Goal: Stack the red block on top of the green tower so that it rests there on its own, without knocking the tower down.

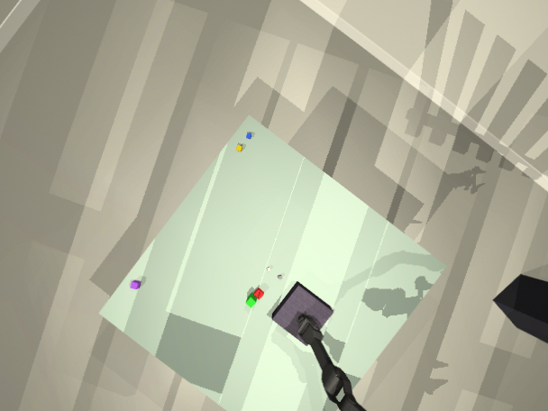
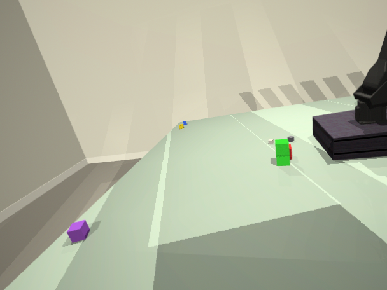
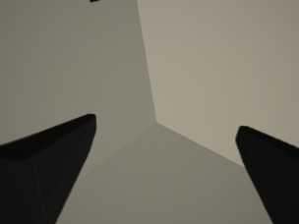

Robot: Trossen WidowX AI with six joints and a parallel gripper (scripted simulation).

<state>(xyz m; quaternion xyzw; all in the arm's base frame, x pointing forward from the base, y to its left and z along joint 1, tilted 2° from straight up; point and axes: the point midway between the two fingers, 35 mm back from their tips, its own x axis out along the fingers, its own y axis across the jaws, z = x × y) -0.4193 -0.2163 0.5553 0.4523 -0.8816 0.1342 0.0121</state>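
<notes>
Now: the red block 66 cm ahead of my gripper tip, 63 cm below it and 32 cm to the left of it. Also, from my gripper tip: grey piece (65 cm ahead, 64 cm below, 19 cm to the left); then white piece (72 cm ahead, 64 cm below, 20 cm to the left); then yellow block (128 cm ahead, 64 cm below, 10 cm to the right).
</notes>
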